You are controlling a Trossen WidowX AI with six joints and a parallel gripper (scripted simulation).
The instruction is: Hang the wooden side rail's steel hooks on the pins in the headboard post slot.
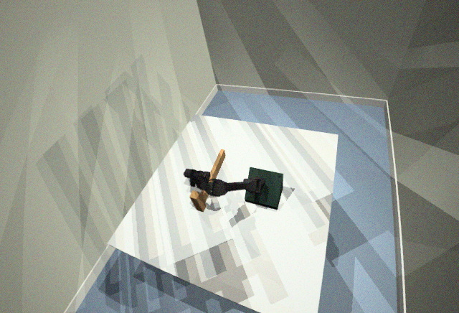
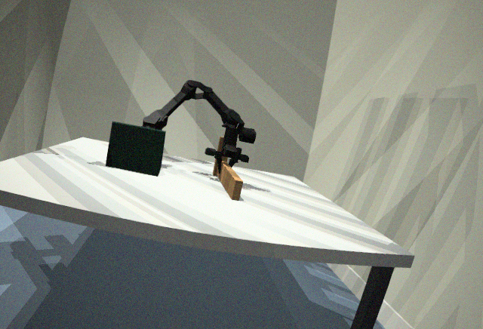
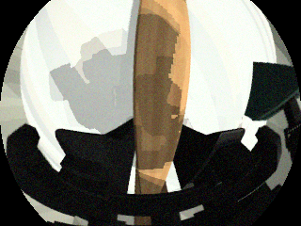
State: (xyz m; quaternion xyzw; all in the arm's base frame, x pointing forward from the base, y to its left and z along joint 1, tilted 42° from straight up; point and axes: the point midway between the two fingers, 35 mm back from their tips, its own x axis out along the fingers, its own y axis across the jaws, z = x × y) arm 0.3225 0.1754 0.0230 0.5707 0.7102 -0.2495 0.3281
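Now: the wooden headboard post 12 cm to the left of my gripper tip, 5 cm above it and 2 cm behind it.
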